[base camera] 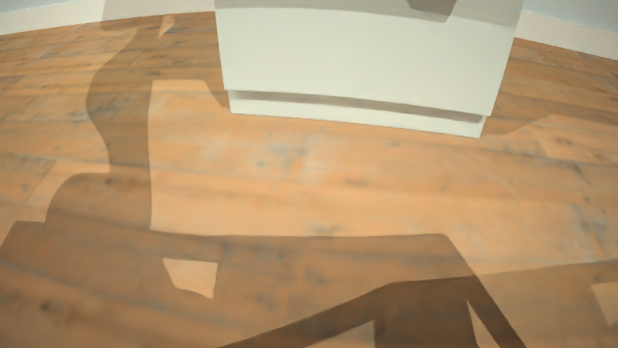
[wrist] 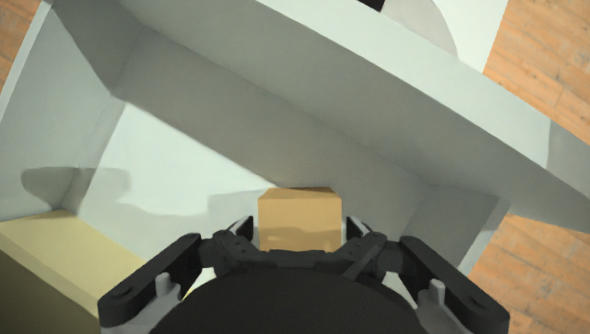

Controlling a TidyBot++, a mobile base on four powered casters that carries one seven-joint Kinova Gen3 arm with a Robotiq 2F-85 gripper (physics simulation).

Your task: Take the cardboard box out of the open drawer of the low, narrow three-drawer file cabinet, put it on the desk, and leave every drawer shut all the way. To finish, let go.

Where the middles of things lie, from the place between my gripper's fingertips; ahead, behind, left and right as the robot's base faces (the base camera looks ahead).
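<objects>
There is the cardboard box (wrist: 297,219), and my gripper is 1 cm short of it. My gripper is also 1 cm to the right of the box and 1 cm below it.
</objects>
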